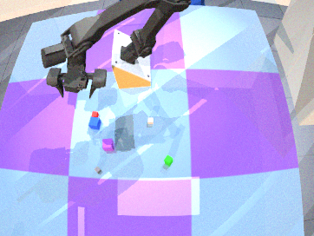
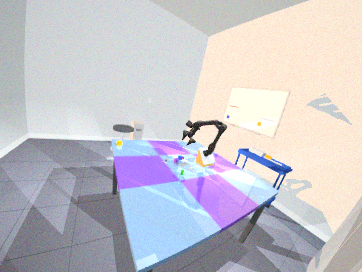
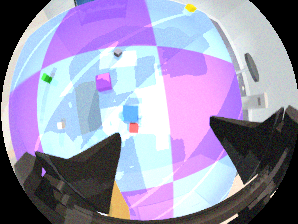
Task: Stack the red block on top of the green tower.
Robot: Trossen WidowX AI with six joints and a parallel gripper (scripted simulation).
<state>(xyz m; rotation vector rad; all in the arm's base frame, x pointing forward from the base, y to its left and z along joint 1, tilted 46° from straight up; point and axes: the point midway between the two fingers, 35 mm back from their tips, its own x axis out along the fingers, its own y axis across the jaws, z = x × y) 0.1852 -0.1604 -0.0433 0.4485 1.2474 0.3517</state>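
Right now my gripper tip is 160 mm above the red block, 20 mm to the right of it and 10 mm past it. Round my gripper tip: small grey block (190 mm ahead, 170 mm below, 40 mm to the left); then blue block (160 mm below, 20 mm to the left, 20 mm ahead); then magenta block (160 mm below, 100 mm ahead, 80 mm to the left).
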